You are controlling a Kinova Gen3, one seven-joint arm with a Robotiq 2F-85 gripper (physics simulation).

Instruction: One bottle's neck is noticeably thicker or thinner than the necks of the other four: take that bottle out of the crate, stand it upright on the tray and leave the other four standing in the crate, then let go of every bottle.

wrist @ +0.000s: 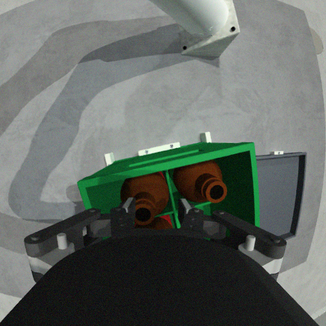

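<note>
The green crate stands below the middle of the wrist view. A brown bottle stands in its left compartment at the far wall, its neck tilted towards the view's lower edge by perspective. Another brown bottle stands in the compartment to its right. Part of a third brown bottle shows below the first. My gripper is partly open and empty, its fingertips on either side of the first bottle's mouth in the view; their height over it is hard to tell. The grey tray lies right of the crate. Other bottles are hidden by the gripper.
The white robot base stands at the top, beyond the crate. Small white blocks and a white plate sit at the crate's far side. The crate's raised walls and inner dividers surround the bottles.
</note>
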